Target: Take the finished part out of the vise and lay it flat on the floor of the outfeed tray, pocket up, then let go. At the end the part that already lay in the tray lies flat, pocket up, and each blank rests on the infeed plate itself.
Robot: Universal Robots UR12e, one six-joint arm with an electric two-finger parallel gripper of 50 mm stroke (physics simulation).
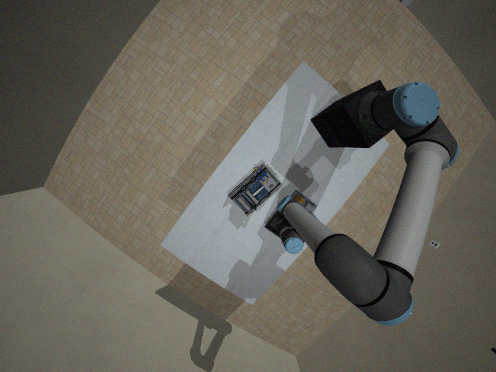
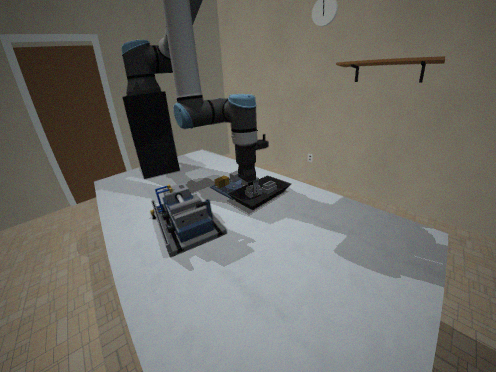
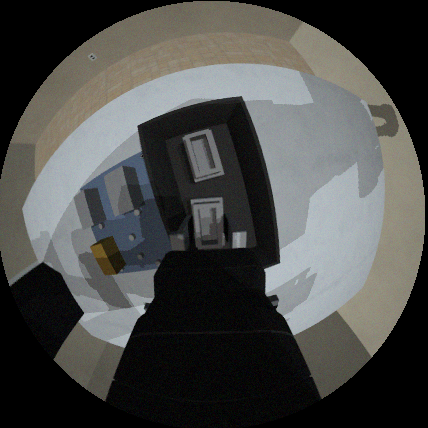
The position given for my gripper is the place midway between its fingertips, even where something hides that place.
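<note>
There's a yellow block (image 3: 105, 250) here, along with a blank (image 3: 87, 202) and a blank (image 3: 124, 193), and I can see my gripper (image 3: 208, 222) too.
</note>
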